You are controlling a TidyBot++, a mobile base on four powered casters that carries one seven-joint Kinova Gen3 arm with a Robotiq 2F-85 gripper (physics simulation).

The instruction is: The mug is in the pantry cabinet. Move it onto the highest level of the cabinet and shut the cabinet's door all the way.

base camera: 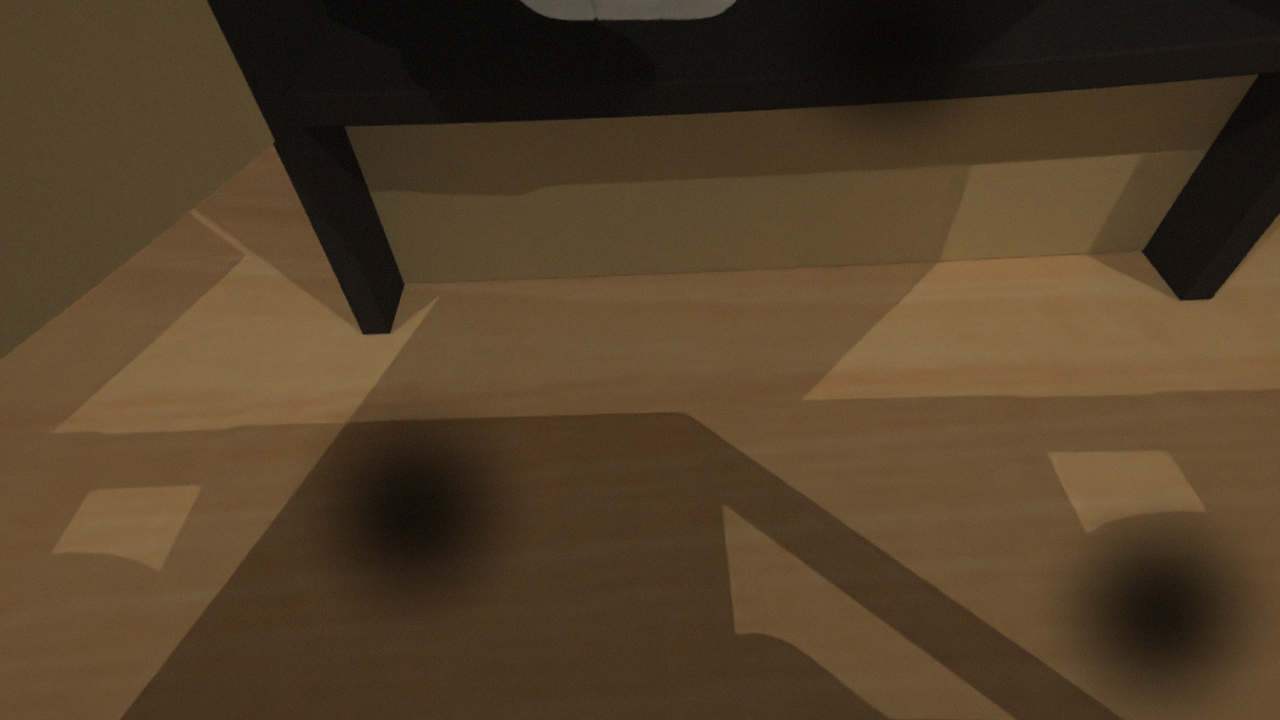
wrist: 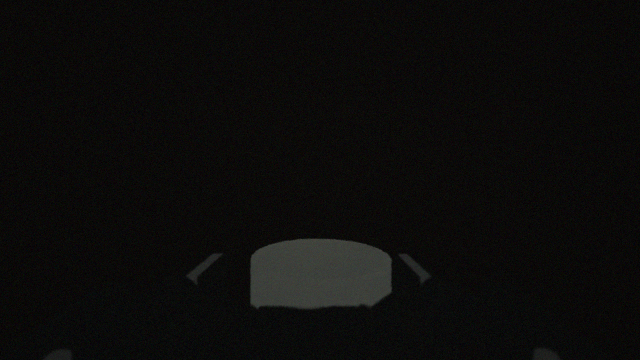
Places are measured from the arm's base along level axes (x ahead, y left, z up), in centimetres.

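Pixels of known places: gripper, fingertip midpoint: [wrist: 310,272].
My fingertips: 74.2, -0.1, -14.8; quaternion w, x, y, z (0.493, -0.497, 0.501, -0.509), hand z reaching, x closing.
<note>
Behind a point stands the place of what it marks, as x, y, z.
In the wrist view the pale mug [wrist: 320,273] {79.4, -0.8, -16.7} fills the lower middle of a very dark cabinet interior. My gripper [wrist: 310,272] {74.2, -0.1, -14.8} is open, with one fingertip on each side of the mug and a gap between each finger and the mug's wall. In the base camera view the dark cabinet [base camera: 795,70] {45.7, -7.4, -22.9} shows only its underside and two legs, close ahead.
The cabinet's left leg [base camera: 344,228] {44.9, 17.7, -30.9} and right leg [base camera: 1214,198] {48.0, -33.5, -33.6} stand on the wooden floor [base camera: 617,337] {44.0, 2.4, -39.6}. A beige wall [base camera: 93,149] {35.9, 20.9, -20.4} runs along the left. Dark shadows of my base and arm lie on the floor in front.
</note>
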